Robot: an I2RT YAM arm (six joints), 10 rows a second.
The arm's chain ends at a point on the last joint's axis. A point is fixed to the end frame.
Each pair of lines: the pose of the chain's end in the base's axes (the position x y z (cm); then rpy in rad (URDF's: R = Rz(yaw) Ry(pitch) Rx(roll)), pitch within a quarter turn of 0, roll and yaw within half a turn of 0), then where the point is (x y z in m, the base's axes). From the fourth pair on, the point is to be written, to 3 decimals.
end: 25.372 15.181 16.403 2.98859 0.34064 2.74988
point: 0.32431 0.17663 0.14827
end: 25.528 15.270 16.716 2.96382 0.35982 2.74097
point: 0.32627 0.17769 0.15364
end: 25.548 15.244 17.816 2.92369 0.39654 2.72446
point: 0.32707 0.17754 0.16859
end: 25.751 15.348 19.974 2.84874 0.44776 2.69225
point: 0.330 0.179 0.197
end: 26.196 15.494 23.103 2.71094 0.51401 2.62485
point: 0.334 0.180 0.238
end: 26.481 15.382 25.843 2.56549 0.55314 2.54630
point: 0.336 0.177 0.275
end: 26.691 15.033 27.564 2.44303 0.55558 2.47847
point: 0.337 0.172 0.298
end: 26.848 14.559 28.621 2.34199 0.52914 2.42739
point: 0.337 0.165 0.313
